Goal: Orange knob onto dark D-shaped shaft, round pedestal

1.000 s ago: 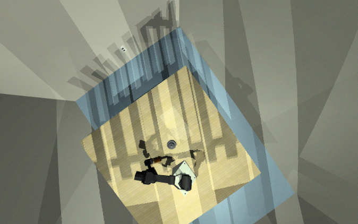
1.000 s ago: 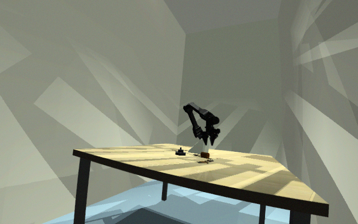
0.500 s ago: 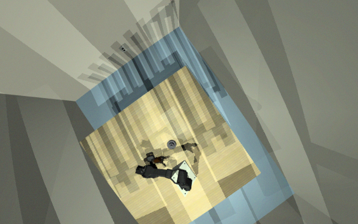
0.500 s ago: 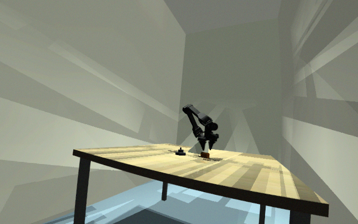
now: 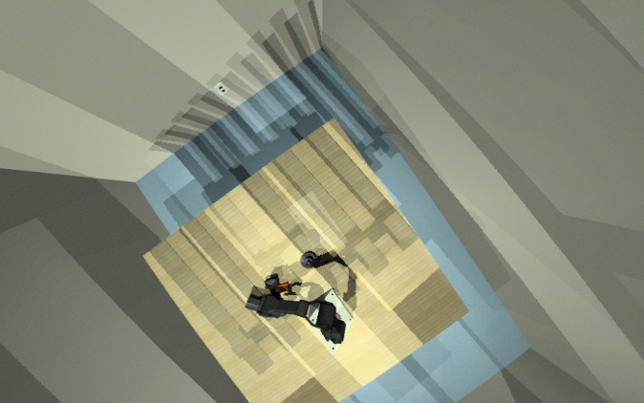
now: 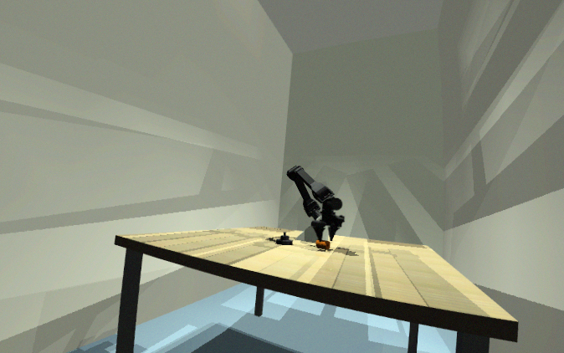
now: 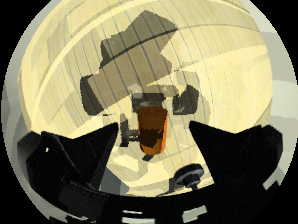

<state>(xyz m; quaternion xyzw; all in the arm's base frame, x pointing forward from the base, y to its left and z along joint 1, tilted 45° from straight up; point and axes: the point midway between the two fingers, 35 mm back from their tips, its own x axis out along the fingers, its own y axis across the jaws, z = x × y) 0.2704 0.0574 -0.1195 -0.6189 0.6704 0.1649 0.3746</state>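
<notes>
Now: gripper tip 10 mm past the orange knob, 20 mm to the left of it and 20 mm above it. Round my gripper tip: dark round pedestal (50 mm ahead, 210 mm to the right, 10 mm below).
</notes>
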